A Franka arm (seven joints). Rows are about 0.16 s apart.
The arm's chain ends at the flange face. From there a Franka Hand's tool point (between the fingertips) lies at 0.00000 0.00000 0.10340 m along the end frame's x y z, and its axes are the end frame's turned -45 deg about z.
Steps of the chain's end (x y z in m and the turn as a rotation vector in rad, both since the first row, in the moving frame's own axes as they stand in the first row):
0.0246, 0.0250, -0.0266, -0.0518, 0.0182, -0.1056
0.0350, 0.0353, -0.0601, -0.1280, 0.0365, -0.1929
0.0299, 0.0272, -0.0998, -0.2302, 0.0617, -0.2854
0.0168, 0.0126, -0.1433, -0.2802, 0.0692, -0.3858
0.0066, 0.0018, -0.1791, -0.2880, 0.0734, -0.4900
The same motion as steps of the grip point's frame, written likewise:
-0.0025, 0.0403, -0.0268, -0.0495, -0.0238, -0.1056
-0.0057, 0.0623, -0.0610, -0.1163, -0.0647, -0.1929
-0.0071, 0.0630, -0.1027, -0.2064, -0.1191, -0.2854
-0.0070, 0.0483, -0.1475, -0.2471, -0.1492, -0.3858
-0.0052, 0.0347, -0.1835, -0.2555, -0.1517, -0.4900

